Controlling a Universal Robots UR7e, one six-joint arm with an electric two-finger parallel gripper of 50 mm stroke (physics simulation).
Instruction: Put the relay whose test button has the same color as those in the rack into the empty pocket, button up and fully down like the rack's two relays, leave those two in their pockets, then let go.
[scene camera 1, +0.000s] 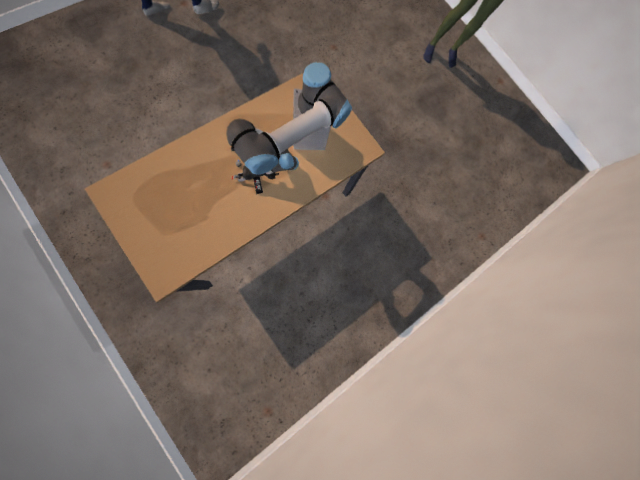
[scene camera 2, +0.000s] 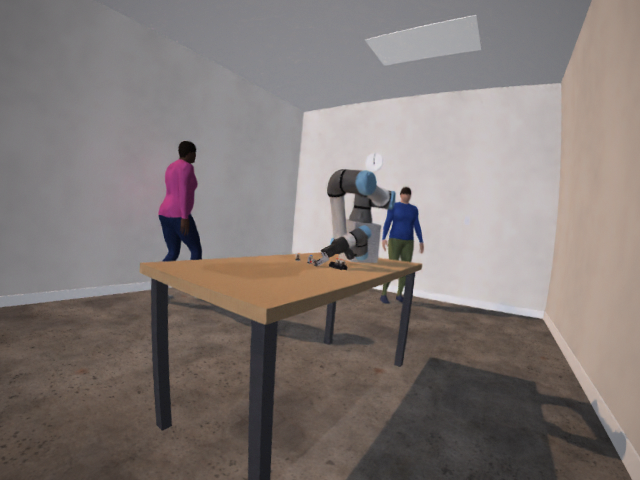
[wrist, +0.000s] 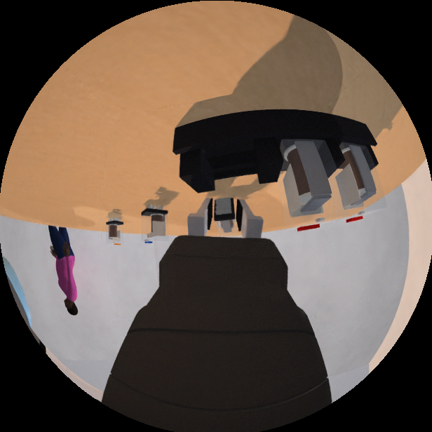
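Where they show: gripper, between the fingertips: (scene camera 1: 238, 177) (scene camera 2: 316, 264); arm's base, origin of its link: (scene camera 1: 312, 104) (scene camera 2: 360, 221).
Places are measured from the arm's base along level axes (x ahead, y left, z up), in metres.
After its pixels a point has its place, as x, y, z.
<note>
The black rack (wrist: 280, 122) (scene camera 1: 258, 189) (scene camera 2: 338, 265) {0.444, 0.183, -0.232} has two relays with red buttons, a nearer one (wrist: 306, 182) and an end one (wrist: 356, 177), both upright in pockets. The empty pocket (wrist: 235, 162) is at the rack's other end. My gripper (wrist: 224, 208) (scene camera 1: 238, 177) {0.497, 0.078, -0.239} (scene camera 2: 316, 262) {0.497, 0.078, -0.239} is open, apart from the rack, beyond the empty pocket's side in the wrist view. A grey and black relay (wrist: 223, 205) is between the parted fingers, with narrow gaps beside it. It looks tilted. Its button does not show, and whether it touches the table is unclear.
A relay with a blue button (wrist: 156, 224) and a smaller one with an orange button (wrist: 113, 230) stand off to the left in the wrist view. The wooden table (scene camera 1: 170, 268) {1.024, 0.367, -0.250} (scene camera 2: 248, 289) {1.077, 0.312, -0.251} carries the arm. Two people stand beyond the table.
</note>
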